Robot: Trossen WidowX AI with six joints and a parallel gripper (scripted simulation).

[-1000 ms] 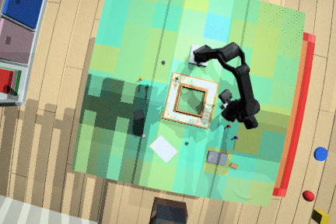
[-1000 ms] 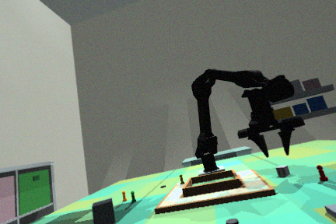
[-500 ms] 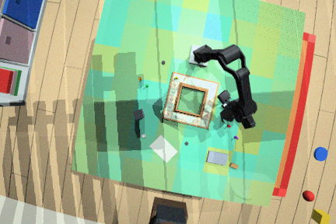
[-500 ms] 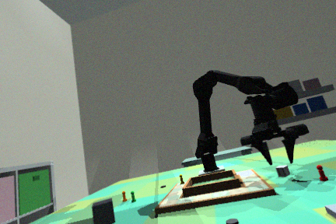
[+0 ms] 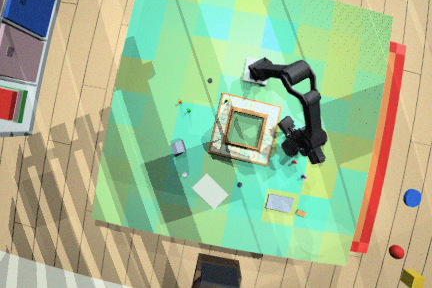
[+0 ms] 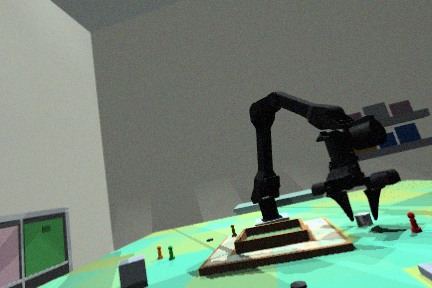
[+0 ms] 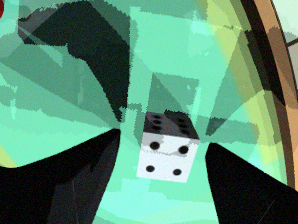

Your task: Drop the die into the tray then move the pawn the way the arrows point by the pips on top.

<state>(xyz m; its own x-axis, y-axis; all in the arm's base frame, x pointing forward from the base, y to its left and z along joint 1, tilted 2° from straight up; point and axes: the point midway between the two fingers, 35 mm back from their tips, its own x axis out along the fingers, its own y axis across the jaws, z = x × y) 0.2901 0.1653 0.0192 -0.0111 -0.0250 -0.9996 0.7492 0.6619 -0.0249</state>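
Now: the yellow pawn 30 cm to the right of my gripper tip, 16 cm behind it and 2 cm above it. Also, from my gripper tip: purple pawn: 19 cm ahead, 8 cm to the left, 1 cm above; red pawn: 13 cm ahead, 3 cm to the left, 1 cm above; die: right at my gripper tip.
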